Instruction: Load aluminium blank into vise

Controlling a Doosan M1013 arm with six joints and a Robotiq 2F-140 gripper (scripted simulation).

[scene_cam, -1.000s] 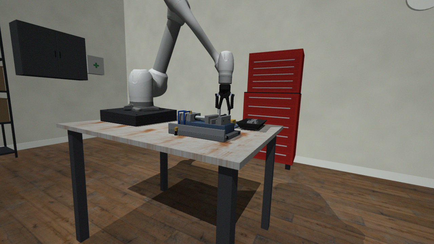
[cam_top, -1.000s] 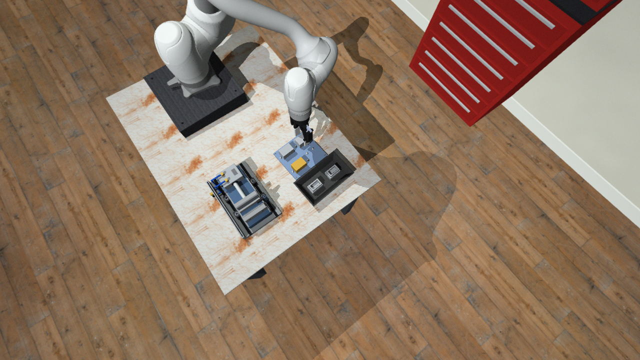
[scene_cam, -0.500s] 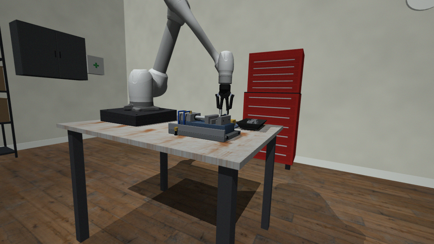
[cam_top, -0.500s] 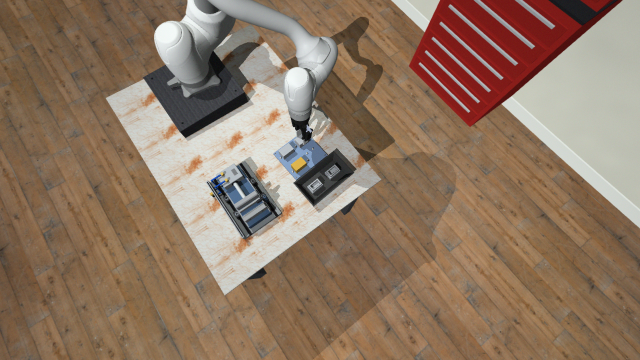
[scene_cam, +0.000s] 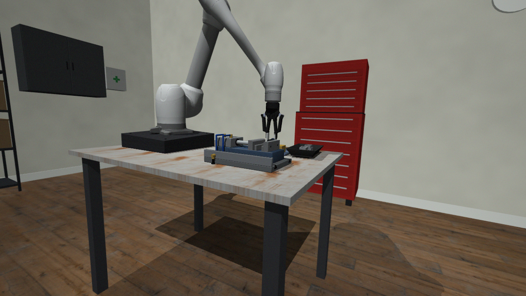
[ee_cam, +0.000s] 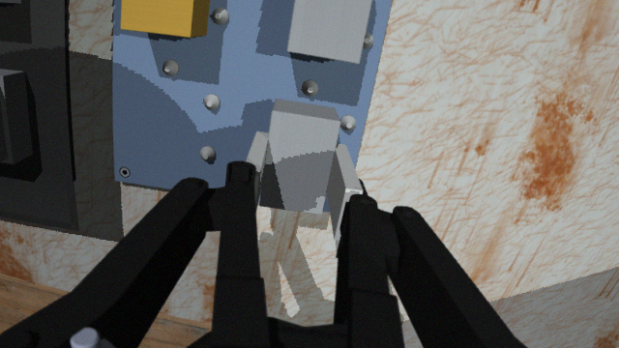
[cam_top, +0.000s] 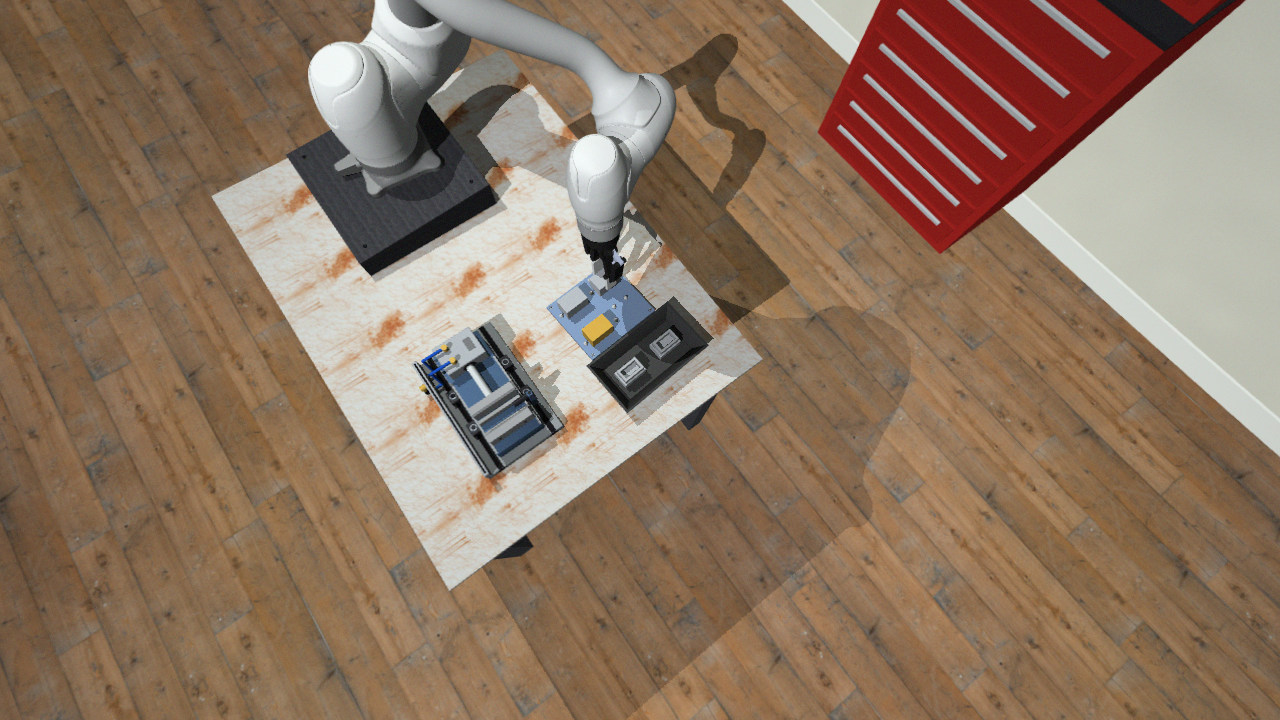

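The aluminium blank is 4 cm below my hand. From my hand the other things lie so: work stop: 29 cm to the right, 19 cm ahead, 3 cm above; then brass blank: 11 cm ahead, 7 cm to the right, 4 cm below; then infeed plate: 6 cm below, 5 cm ahead, 4 cm to the right.
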